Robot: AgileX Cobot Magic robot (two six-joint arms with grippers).
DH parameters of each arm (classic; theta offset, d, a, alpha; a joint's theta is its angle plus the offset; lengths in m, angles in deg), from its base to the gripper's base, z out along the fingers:
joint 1: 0 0.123 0 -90
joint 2: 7.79 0 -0.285 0
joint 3: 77.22 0 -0.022 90
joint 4: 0 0.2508 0 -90
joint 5: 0 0 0.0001 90
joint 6: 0 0.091 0 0
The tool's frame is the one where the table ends.
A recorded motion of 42 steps. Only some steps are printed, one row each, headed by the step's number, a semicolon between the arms.
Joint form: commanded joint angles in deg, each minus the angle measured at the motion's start. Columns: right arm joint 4, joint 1, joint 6, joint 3, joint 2, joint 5; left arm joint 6, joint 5, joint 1, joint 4, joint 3, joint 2.
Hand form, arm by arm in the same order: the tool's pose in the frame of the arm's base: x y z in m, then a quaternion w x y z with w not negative. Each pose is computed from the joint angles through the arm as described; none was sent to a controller.
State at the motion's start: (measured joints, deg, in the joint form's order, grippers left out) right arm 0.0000 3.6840 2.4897 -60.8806 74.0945 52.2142; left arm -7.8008 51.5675 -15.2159 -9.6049 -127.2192 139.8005
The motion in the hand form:
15: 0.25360 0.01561 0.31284 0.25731 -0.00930 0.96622 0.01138; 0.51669 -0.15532 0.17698 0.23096 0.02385 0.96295 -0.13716
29: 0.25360 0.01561 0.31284 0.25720 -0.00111 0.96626 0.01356; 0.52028 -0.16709 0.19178 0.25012 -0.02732 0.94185 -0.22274
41: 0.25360 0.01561 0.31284 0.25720 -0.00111 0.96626 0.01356; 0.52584 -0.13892 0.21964 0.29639 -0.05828 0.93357 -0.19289
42: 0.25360 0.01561 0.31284 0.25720 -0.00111 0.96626 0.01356; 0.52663 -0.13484 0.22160 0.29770 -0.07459 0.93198 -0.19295
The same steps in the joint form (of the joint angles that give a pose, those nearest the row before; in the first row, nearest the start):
15: -0.34 -0.07 0.16 0.22 -0.47 -0.03; -0.07 0.06 -0.06 -1.42 0.26 0.97
29: -0.34 -0.07 1.13 0.22 -0.47 -0.03; -1.61 -3.54 -0.06 -11.21 -0.80 0.64
41: -0.34 -0.07 1.13 0.22 -0.47 -0.03; -5.80 -5.23 2.22 -5.44 -0.83 -2.33
42: -0.34 -0.07 1.13 0.22 -0.47 -0.03; -7.72 -5.34 2.58 -4.83 -0.84 -2.54

